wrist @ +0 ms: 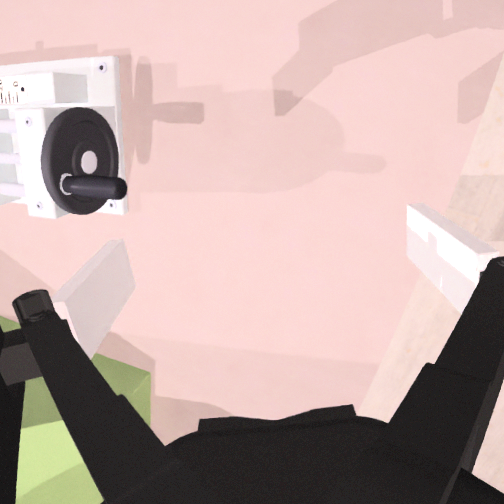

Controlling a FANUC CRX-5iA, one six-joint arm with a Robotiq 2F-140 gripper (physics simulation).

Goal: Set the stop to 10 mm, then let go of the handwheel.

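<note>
A black handwheel [80,161] sits on a white housing [60,135] at the upper left of the wrist view. Its black crank handle [95,186] sticks out to the right from the wheel's lower part. A small scale with tick marks [11,95] shows at the housing's top left edge; its reading is too small to tell. My gripper [265,290] is open and empty, its two black fingers spread wide at the frame's bottom corners. It is well apart from the handwheel, below and to the right of it.
A white block [447,252] stands at the right by my right finger. A pale grey slab [97,290] and a green box [75,415] lie at the lower left. The arm's shadow falls on the pink surface behind.
</note>
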